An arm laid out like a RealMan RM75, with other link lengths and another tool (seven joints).
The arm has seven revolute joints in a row. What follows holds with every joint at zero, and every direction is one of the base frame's.
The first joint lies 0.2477 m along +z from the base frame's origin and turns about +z.
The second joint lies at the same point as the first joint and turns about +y.
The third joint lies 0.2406 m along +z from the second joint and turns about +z.
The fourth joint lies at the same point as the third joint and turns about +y.
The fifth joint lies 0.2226 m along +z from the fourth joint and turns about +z.
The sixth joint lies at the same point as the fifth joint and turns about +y.
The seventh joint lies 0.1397 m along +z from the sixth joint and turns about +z.
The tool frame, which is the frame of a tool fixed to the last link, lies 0.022 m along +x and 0.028 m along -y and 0.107 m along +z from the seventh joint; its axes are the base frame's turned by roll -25.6, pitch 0 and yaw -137.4 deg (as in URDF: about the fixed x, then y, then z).
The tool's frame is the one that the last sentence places.
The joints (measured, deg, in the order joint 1, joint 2, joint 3, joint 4, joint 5, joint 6, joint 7), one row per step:
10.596, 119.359, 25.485, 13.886, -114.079, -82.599, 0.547
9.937, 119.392, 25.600, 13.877, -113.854, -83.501, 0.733
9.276, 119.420, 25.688, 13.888, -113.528, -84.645, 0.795
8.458, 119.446, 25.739, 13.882, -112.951, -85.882, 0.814
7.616, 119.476, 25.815, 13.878, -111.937, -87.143, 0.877
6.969, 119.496, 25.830, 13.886, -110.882, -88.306, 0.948
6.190, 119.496, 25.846, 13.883, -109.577, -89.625, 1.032
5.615, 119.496, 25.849, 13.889, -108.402, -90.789, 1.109
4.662, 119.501, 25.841, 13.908, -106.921, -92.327, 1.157
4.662, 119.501, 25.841, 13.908, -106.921, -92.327, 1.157
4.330, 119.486, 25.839, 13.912, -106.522, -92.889, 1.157
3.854, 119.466, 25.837, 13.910, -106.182, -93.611, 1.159
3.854, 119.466, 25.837, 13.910, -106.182, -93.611, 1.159
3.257, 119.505, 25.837, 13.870, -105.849, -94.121, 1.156
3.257, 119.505, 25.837, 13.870, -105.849, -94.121, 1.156
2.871, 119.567, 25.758, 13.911, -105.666, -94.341, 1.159
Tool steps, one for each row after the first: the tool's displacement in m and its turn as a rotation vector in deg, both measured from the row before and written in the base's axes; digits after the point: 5 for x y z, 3 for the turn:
0.00181, -0.00420, 0.00344, 0.820, 0.372, -0.199
0.00117, -0.00432, 0.00442, 1.054, 0.288, -0.067
0.00247, -0.00553, 0.00541, 1.275, 0.260, -0.312
0.00381, -0.00596, 0.00689, 1.627, 0.368, -0.620
0.00297, -0.00492, 0.00653, 1.547, 0.332, -0.490
0.00402, -0.00620, 0.00791, 1.841, 0.317, -0.679
0.00291, -0.00499, 0.00697, 1.639, 0.249, -0.494
0.00447, -0.00817, 0.00888, 2.117, 0.215, -0.801
0.00000, 0.00000, 0.00000, 0.000, 0.000, 0.000
0.00116, -0.00285, 0.00294, 0.675, 0.001, -0.188
0.00123, -0.00390, 0.00327, 0.740, -0.042, -0.180
0.00000, 0.00000, 0.00000, 0.000, 0.000, 0.000
0.00236, -0.00470, 0.00230, 0.583, -0.010, -0.466
0.00000, 0.00000, 0.00000, 0.000, 0.000, 0.000
0.00123, -0.00286, 0.00035, 0.218, 0.097, -0.294

